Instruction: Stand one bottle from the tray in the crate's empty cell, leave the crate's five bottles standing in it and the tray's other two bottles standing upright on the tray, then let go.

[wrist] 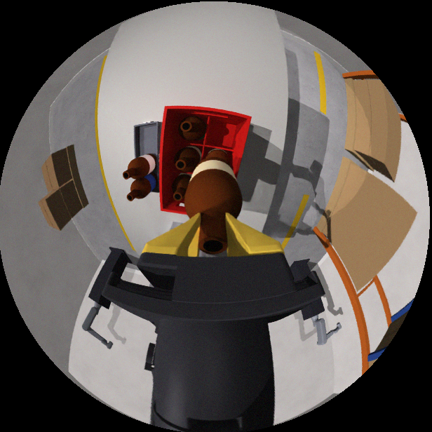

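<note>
My gripper [212, 217] is shut on the neck of a brown bottle with a cream label [213, 192]. The held bottle hangs over the near right part of the red crate [169, 145] and hides what is under it. In the crate's left column stand three brown bottles [192, 128] [187, 159] [180, 188]. Part of another bottle [218, 153] shows in the right column's middle cell; a fifth is hidden. The far right cell [220, 131] is empty. On the grey tray [146, 137], left of the crate, stand a white-labelled bottle [140, 166] and a blue-labelled bottle [142, 187].
The crate and tray are side by side on the pale table [200, 60]. Cardboard boxes [64, 190] are far left, and larger cardboard boxes [372, 125] [370, 220] are at the right near an orange rack post [354, 305]. Shadows fall right of the crate.
</note>
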